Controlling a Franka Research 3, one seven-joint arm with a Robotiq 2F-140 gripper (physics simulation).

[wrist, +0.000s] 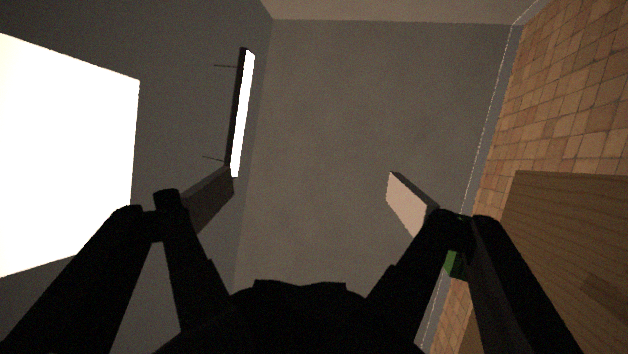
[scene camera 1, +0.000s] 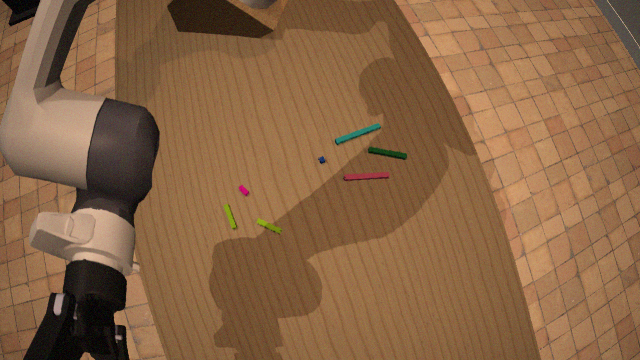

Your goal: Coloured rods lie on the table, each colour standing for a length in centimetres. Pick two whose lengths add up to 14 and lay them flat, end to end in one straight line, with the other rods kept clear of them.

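Note:
In the scene view a teal rod (scene camera 1: 358, 134), a dark green rod (scene camera 1: 387, 153) and a crimson rod (scene camera 1: 366, 176) lie apart at the right of the table's middle. A small blue piece (scene camera 1: 321, 160) lies left of them. A short magenta rod (scene camera 1: 243, 190) lies further left, above two lime rods: one lime rod (scene camera 1: 230, 216) is steeply angled, the other lime rod (scene camera 1: 269, 226) slants to its right. None touch. My gripper (wrist: 310, 183) is open and empty in the wrist view, pointing at the room; in the scene view its fingertips are cut off at the lower left, far from the rods.
The wooden table (scene camera 1: 425, 280) (wrist: 575, 220) carries the arm's shadow across its middle and right. A wooden box-like object (scene camera 1: 220, 17) stands at the top edge of the scene view. The arm (scene camera 1: 122, 150) stands along the table's left side. Tiled floor surrounds the table.

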